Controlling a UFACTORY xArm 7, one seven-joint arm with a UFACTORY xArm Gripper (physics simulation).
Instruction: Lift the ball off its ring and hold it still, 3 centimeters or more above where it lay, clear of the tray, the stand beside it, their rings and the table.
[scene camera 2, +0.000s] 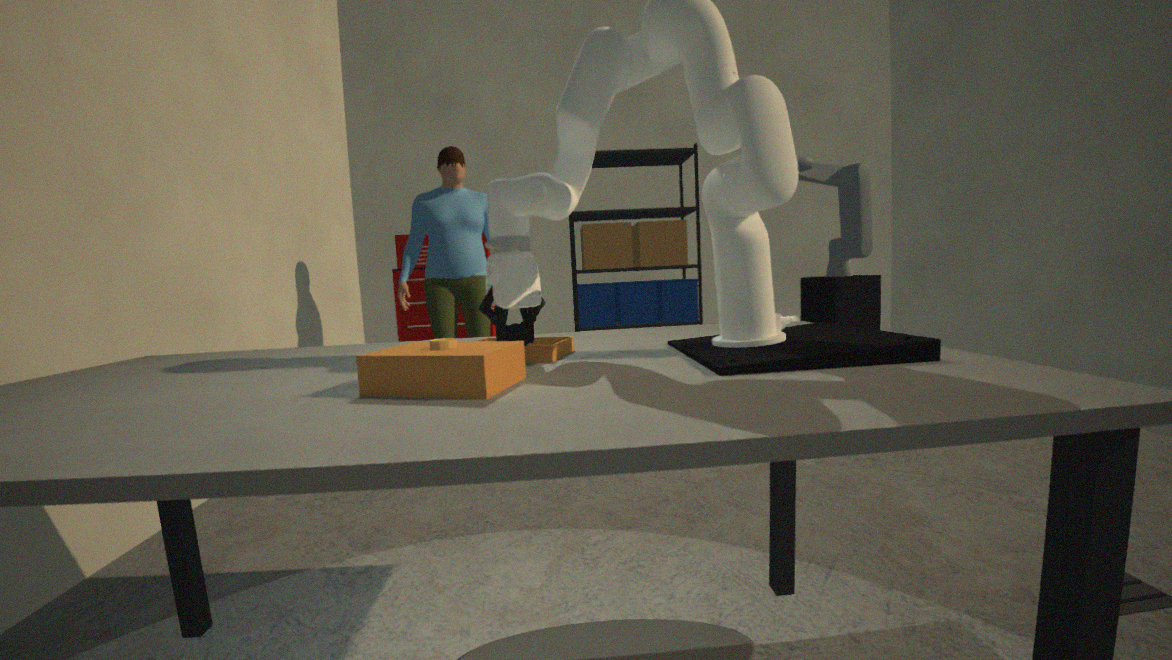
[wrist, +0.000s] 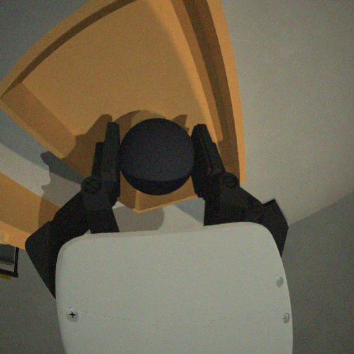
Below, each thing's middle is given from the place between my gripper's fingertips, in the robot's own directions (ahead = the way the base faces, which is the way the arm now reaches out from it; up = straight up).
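You'd find the orange tray (scene camera 2: 544, 349) 1 cm below my hand. There's an orange stand (scene camera 2: 442, 368) too, 23 cm to the left of my hand, 12 cm ahead of it and 1 cm above it, and a dark ball (wrist: 156, 156) that's 2 cm above my hand.
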